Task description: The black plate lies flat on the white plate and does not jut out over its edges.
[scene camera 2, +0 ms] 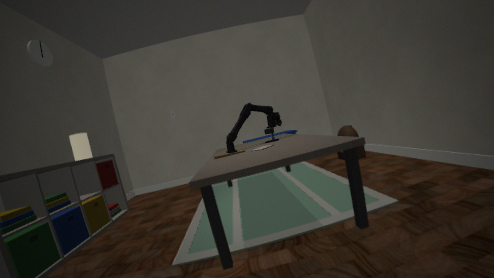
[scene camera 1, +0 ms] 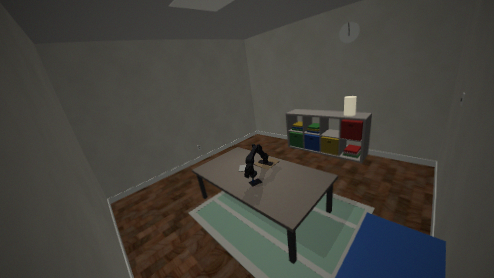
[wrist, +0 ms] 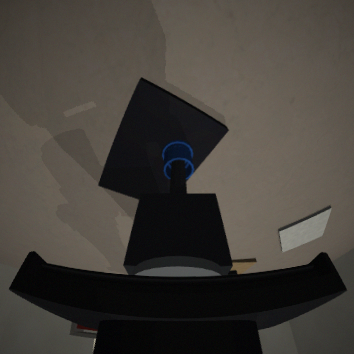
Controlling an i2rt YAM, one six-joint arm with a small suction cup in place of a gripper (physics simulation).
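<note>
The black plate is a thin dark square. It lies flat at the table top, apart from the white plate. My suction cup, with blue rings in the wrist view, is on the black plate's upper face, off its middle and near one edge. It is shut on the black plate. The white plate lies flat on the table, nearer the arm's base, with nothing on it. The cup's contact face is hidden.
The table bears both plates and the arm. The arm's base stands on a wooden board. A shelf unit with a lamp stands against the wall, away from the table.
</note>
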